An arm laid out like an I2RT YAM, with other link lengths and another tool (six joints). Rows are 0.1 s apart.
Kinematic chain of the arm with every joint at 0, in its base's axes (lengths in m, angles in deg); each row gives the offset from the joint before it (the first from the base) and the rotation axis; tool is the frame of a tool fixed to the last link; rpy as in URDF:
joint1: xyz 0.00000 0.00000 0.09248 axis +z
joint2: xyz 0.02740 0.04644 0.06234 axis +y
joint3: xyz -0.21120 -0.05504 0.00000 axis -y
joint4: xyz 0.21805 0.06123 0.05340 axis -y
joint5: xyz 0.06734 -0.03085 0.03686 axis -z
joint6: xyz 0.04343 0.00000 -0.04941 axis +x
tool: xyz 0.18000 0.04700 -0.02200 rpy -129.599 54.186 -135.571
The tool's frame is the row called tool.
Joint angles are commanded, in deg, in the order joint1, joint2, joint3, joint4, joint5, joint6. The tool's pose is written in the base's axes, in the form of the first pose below.
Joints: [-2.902, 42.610, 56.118, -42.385, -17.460, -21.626]
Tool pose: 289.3 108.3 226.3 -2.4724 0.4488 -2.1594
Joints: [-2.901, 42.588, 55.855, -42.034, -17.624, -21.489]
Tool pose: 289.8 108.9 226.0 -2.4732 0.4523 -2.1583
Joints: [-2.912, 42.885, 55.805, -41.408, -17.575, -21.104]
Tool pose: 292.2 108.8 226.9 -2.4734 0.4582 -2.1624
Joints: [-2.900, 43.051, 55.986, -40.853, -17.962, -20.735]
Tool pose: 293.7 110.4 230.1 -2.4707 0.4697 -2.1579
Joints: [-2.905, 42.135, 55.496, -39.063, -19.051, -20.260]
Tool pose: 295.6 114.4 238.6 -2.4442 0.5012 -2.1323
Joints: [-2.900, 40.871, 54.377, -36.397, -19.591, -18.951]
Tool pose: 299.1 116.9 247.9 -2.4154 0.5419 -2.1181
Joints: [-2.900, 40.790, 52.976, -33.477, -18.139, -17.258]
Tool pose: 307.6 112.4 249.5 -2.4060 0.5652 -2.1471
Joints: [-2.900, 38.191, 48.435, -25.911, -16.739, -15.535]
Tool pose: 319.8 107.8 259.2 -2.3242 0.6263 -2.1335
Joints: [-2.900, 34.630, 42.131, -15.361, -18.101, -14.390]
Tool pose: 327.5 112.8 274.6 -2.1891 0.7054 -2.0305
